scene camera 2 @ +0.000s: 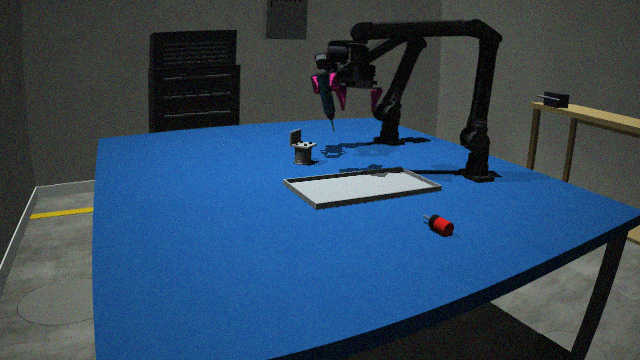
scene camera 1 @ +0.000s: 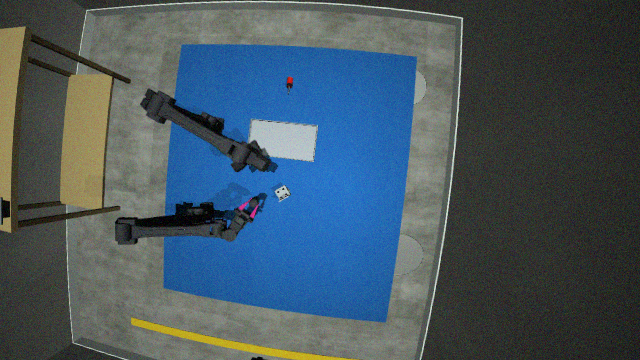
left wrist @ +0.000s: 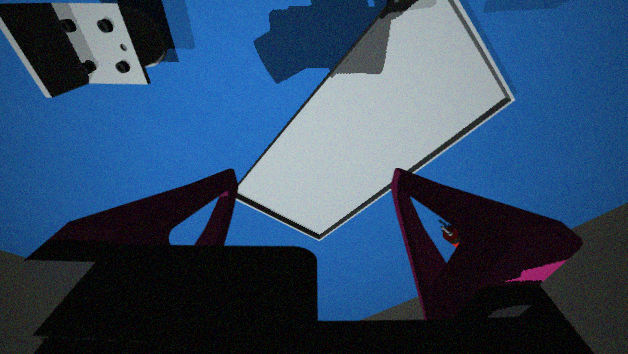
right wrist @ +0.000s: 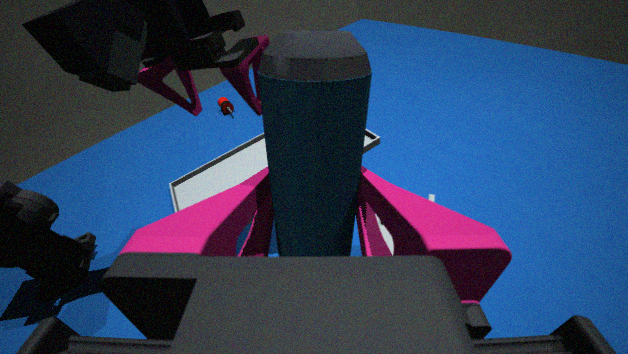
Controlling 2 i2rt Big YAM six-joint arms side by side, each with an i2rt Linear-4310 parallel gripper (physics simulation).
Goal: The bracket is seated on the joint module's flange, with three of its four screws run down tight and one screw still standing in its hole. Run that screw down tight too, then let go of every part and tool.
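Pixels of known places: left gripper, fingertip midpoint: (scene camera 2: 357,111) (left wrist: 314,177) (right wrist: 228,112); right gripper, fingertip midpoint: (scene camera 2: 324,88) (right wrist: 314,175); left arm's base, origin of the base link: (scene camera 2: 475,177) (scene camera 1: 216,127) (right wrist: 71,266); right arm's base, origin of the base link: (scene camera 2: 388,142) (scene camera 1: 207,211).
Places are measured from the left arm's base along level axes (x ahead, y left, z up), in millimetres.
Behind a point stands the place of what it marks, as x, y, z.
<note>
The bracket (scene camera 1: 283,192) {534, -296, 66} (scene camera 2: 311,144) {504, -290, 66} (left wrist: 102,47) {527, -299, 66} sits on the joint module (scene camera 2: 302,156) {540, -275, 29}, which stands upright on the blue table. Dark screw heads (left wrist: 105,25) {502, -300, 72} show in its holes in the left wrist view; I cannot tell how high each stands. My right gripper (scene camera 2: 324,82) {446, -338, 256} (right wrist: 314,175) {446, -338, 256} is shut on the teal screwdriver (scene camera 1: 255,201) {466, -332, 317} (scene camera 2: 326,97) {439, -333, 223} (right wrist: 315,130) {444, -363, 299}. The screwdriver's tip points down, tilted, above the table and beside the bracket, apart from it. My left gripper (scene camera 2: 358,111) {417, -119, 206} (left wrist: 314,177) {417, -119, 206} is open and empty, high near the tray.
A white tray (scene camera 1: 290,142) {495, 2, 4} (scene camera 2: 360,189) {465, 29, 4} (left wrist: 350,130) {422, -26, 4} (right wrist: 215,175) {323, 59, 4} lies beside the module, below the left gripper. A red-handled tool (scene camera 1: 290,81) {416, 360, 31} (scene camera 2: 442,225) {420, 378, 26} (left wrist: 450,235) {413, 327, 23} (right wrist: 225,105) {408, 329, 28} lies beyond the tray. The left arm hangs close to the right arm.
</note>
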